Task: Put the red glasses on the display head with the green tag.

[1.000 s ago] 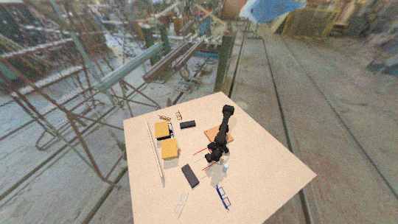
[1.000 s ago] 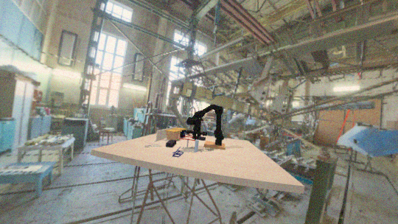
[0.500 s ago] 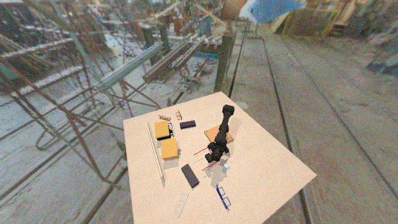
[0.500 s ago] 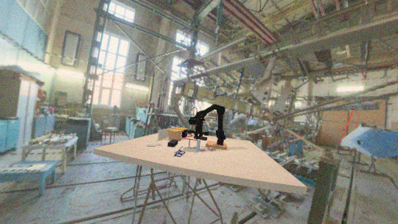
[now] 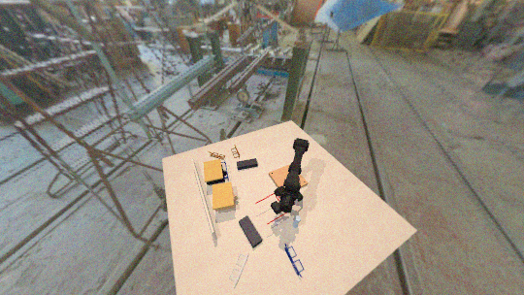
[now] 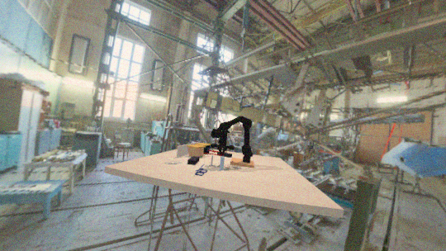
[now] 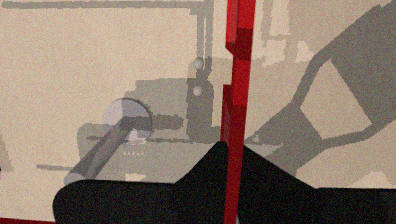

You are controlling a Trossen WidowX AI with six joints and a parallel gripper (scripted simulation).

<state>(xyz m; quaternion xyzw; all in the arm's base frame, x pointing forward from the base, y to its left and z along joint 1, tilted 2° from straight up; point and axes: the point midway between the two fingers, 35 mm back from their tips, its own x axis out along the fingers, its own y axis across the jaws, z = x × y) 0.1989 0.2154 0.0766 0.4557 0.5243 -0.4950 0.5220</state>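
The pale blue piece lies 90 mm to the left of my gripper tip, 30 mm below it and 30 mm behind it. The rest, counted from my gripper tip: long white bar (430 mm ahead, 330 mm to the right, 20 mm below); post (70 mm ahead, 50 mm below, 20 mm to the left).
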